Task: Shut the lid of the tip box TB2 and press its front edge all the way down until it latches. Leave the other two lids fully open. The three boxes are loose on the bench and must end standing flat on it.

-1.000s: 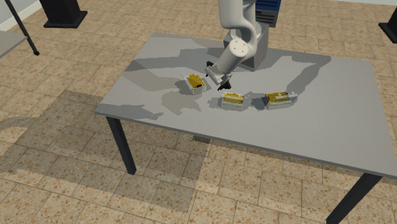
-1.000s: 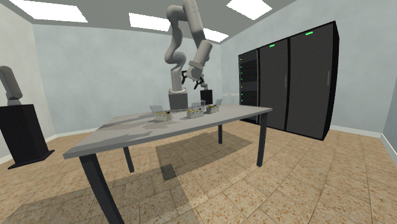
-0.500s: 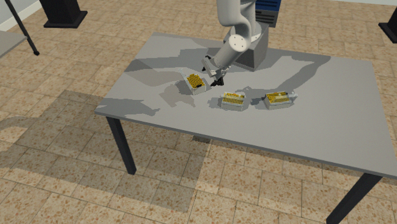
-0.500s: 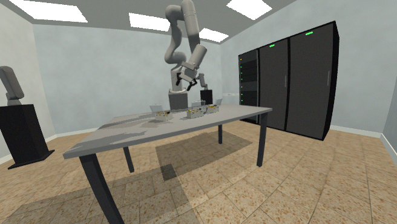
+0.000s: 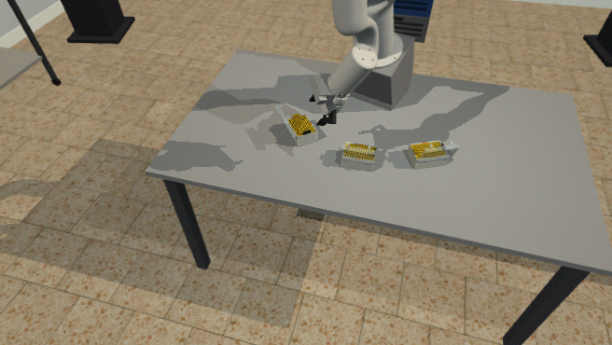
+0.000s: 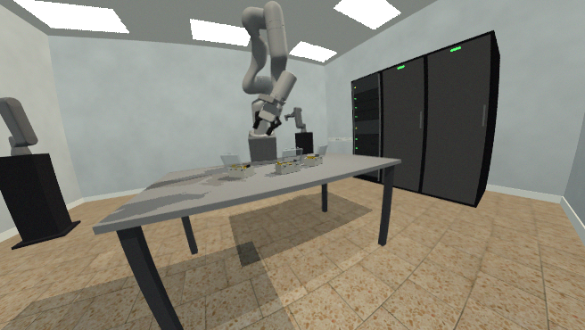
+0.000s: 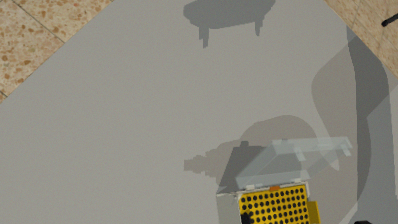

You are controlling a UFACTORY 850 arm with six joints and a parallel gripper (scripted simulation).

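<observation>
Now: the yellow rack 20 cm below my hand, 16 cm behind it and 7 cm to the right of it. The rest, counted from my hand: clear lid: 15 cm below, 13 cm to the right, 13 cm behind.
</observation>
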